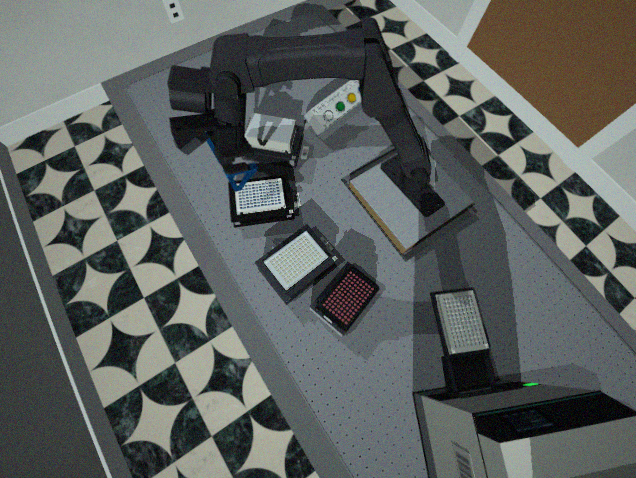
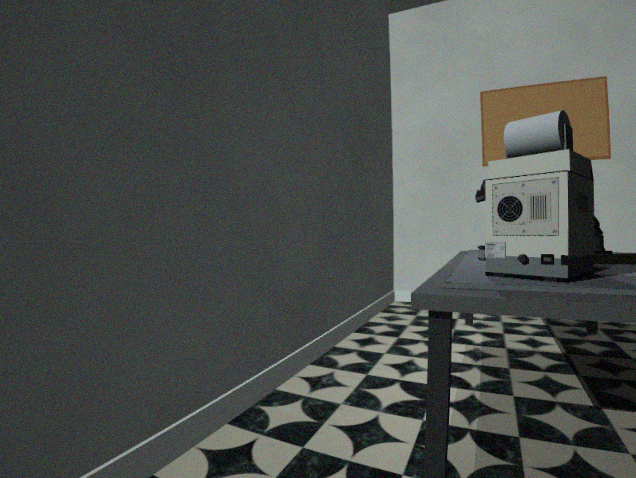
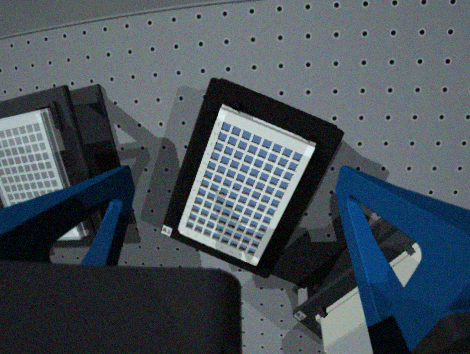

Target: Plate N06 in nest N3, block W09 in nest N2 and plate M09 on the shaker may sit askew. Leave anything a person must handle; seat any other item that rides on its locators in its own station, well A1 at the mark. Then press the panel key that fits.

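Observation:
My gripper is open, its blue fingers apart on either side of and above a white plate with blue wells. This plate lies in a black nest, its edges roughly parallel to it; I cannot tell whether it sits level. A pale-welled plate lies in a dark nest beside it. A black item with red wells lies nearby. Another welled plate lies on a dark carrier at the large instrument. The key panel has green and yellow keys. Item labels are unreadable.
A pale box stands in a dark base close to the gripper. The arm base stands on a light board. The large instrument stands on the table; its display area is dark.

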